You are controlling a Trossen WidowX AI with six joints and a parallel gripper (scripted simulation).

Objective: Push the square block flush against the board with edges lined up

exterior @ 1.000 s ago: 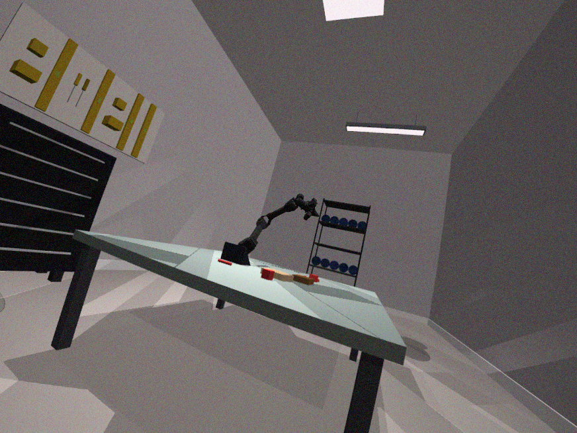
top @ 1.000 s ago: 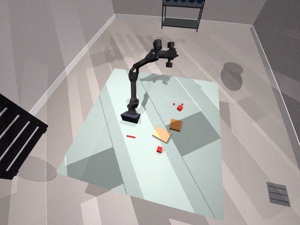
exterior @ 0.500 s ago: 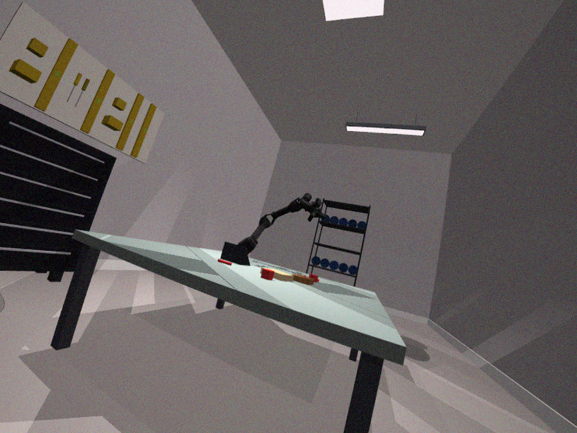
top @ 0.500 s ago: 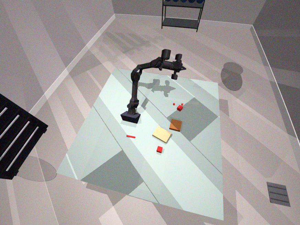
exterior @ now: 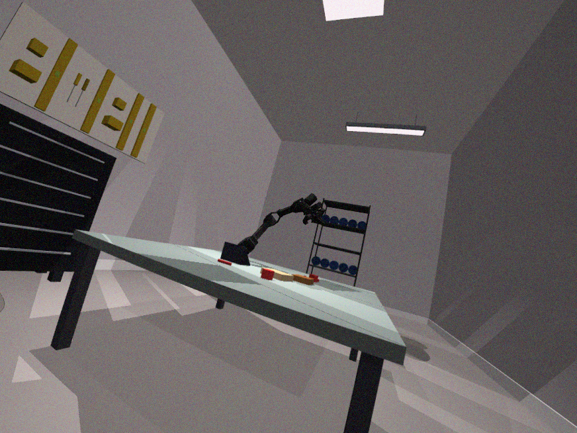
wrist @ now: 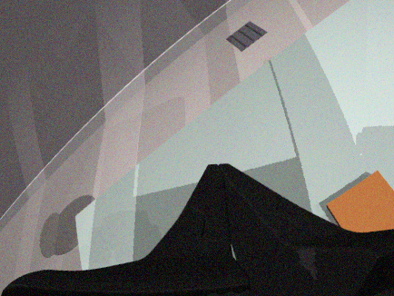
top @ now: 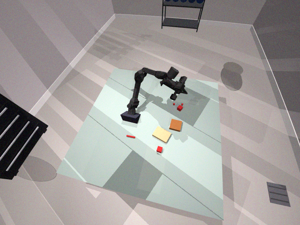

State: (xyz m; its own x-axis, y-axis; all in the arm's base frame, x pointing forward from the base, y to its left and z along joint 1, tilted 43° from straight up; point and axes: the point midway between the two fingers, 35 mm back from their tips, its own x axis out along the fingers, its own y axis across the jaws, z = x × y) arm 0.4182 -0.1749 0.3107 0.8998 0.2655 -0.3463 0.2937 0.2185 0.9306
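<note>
The tan board is 14 cm behind my gripper tip, 22 cm to the right of it and 34 cm below it. Round my gripper tip: flat red bar 41 cm behind, 29 cm to the right, 34 cm below; then brown square block 3 cm behind, 11 cm to the right, 34 cm below.
</note>
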